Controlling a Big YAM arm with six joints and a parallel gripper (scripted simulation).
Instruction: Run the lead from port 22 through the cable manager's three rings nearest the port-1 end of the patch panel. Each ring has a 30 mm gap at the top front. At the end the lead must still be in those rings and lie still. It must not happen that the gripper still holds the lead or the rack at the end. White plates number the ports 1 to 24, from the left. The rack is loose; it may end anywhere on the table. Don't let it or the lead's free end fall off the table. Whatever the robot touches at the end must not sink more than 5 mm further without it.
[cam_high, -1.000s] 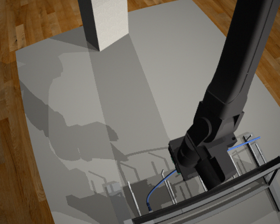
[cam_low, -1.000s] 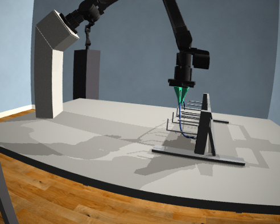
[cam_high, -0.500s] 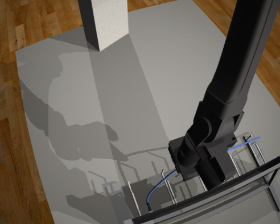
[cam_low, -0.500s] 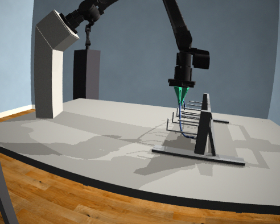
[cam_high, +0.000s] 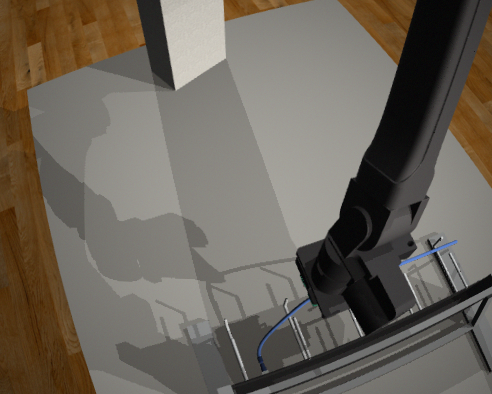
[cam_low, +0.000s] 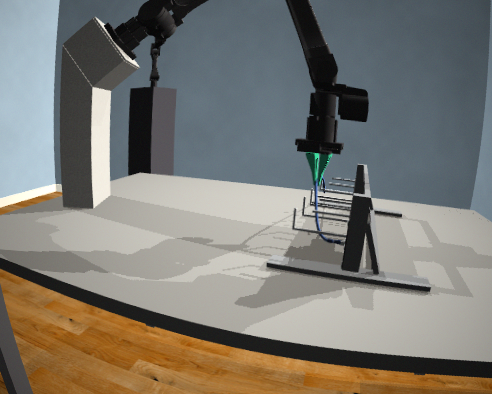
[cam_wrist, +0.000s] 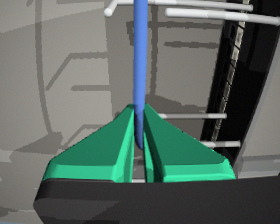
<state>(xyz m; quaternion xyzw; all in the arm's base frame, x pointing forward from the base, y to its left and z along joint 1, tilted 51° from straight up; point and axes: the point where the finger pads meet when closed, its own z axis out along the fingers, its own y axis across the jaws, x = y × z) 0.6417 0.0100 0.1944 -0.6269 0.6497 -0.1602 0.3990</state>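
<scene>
Now: hand 9 cm short of the patch panel rack, 7 cm to the right of it and 6 cm above it.
</scene>
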